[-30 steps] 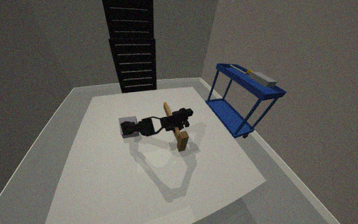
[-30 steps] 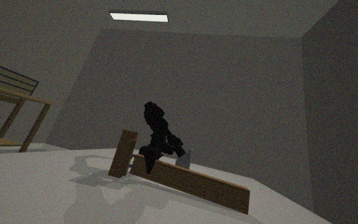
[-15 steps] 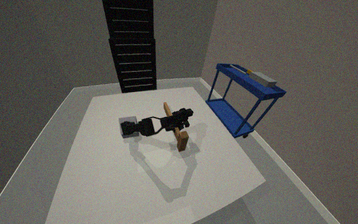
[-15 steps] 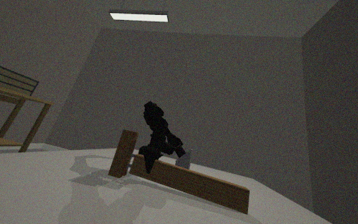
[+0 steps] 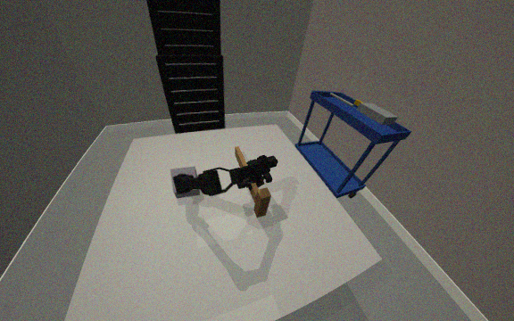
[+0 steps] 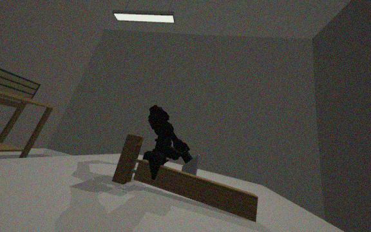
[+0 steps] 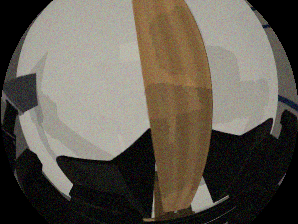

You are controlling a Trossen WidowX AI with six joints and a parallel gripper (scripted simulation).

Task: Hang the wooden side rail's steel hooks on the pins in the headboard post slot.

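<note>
The headboard post lies 10 mm behind my gripper tip, 120 mm to the right of it and 40 mm above it.
</note>
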